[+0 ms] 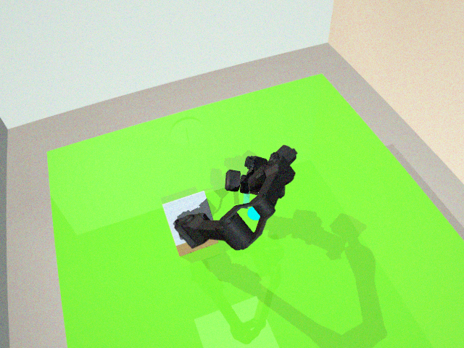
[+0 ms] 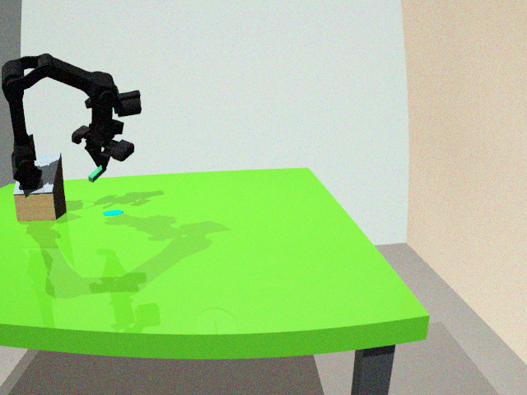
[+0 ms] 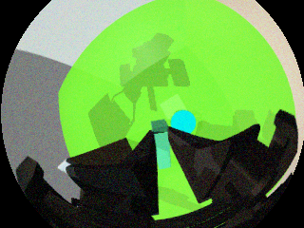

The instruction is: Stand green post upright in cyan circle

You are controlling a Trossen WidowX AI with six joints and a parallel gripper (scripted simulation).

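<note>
The cyan circle lies 3 cm ahead of my gripper tip, 1 cm to the right of it and 12 cm below it. The rest, counted from my gripper tip: green post: 1 cm behind, 2 cm to the right, 1 cm below.
</note>
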